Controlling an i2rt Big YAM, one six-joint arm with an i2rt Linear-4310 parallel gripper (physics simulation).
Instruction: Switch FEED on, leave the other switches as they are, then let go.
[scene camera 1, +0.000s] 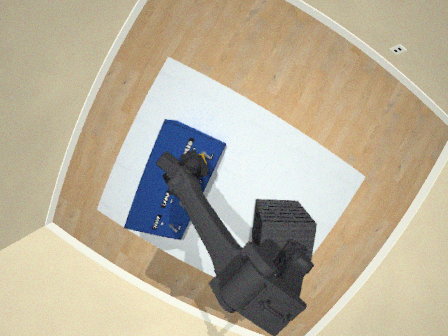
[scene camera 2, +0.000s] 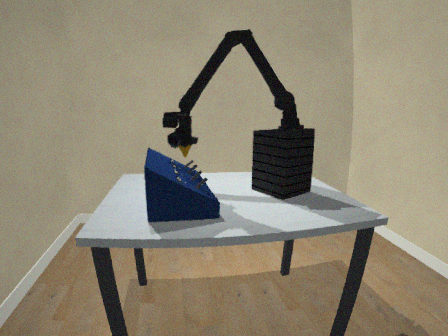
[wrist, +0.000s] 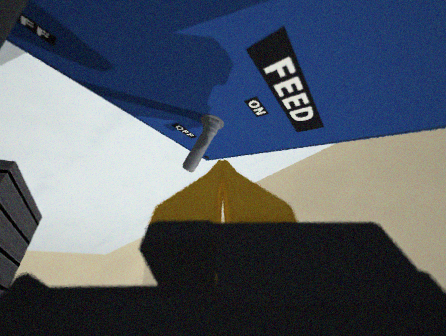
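Seen in the pictures: gripper, fingertip midpoint: (scene camera 1: 202, 154) (scene camera 2: 185, 156) (wrist: 222, 167); arm's base at its link origin: (scene camera 1: 289, 256) (scene camera 2: 290, 129).
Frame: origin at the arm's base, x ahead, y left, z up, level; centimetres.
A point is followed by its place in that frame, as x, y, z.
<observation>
The blue sloped switch box (scene camera 1: 150, 175) @(60.7, 3.2, -12.0) (scene camera 2: 175, 200) @(51.7, 29.8, -21.9) (wrist: 375, 60) @(56.7, -12.5, -14.8) stands on the table. The FEED label (scene camera 1: 188, 146) @(53.2, -13.8, -16.6) (wrist: 292, 87) @(53.3, -12.6, -16.5) is white on black. The grey FEED lever (scene camera 1: 209, 156) @(44.0, -14.5, -16.8) (wrist: 202, 145) @(45.5, -13.6, -17.8) leans toward its OFF label (wrist: 183, 131) @(43.1, -14.0, -21.9), away from its ON label (wrist: 256, 107) @(50.8, -13.4, -17.8). My gripper (scene camera 1: 204, 159) @(46.7, -14.0, -14.9) (scene camera 2: 185, 155) @(46.7, -14.0, -14.9) (wrist: 222, 167) @(46.7, -14.0, -14.9) is shut and empty, its yellow tips pointing down above the box. In the wrist view the tips appear just right of and below the lever's free end, with a small gap. In scene camera 1 the arm hides part of the switch row.
The VALVE lever (scene camera 1: 173, 228) @(42.4, 21.7, -17.7) is at the other end of the box, by the VALVE label (scene camera 1: 157, 222) @(49.9, 22.6, -16.8). The LAMP label (scene camera 1: 166, 199) @(51.0, 10.6, -16.7) shows beside the arm. The dark ribbed pedestal (scene camera 1: 285, 220) @(8.2, -10.1, -4.3) (scene camera 2: 283, 165) @(7.4, 11.3, -14.6) (wrist: 15, 215) @(8.5, -9.9, -24.5) under the arm stands on the white table (scene camera 1: 295, 165) @(8.4, -28.8, -29.4) (scene camera 2: 240, 200) @(25.1, 9.8, -29.5).
</observation>
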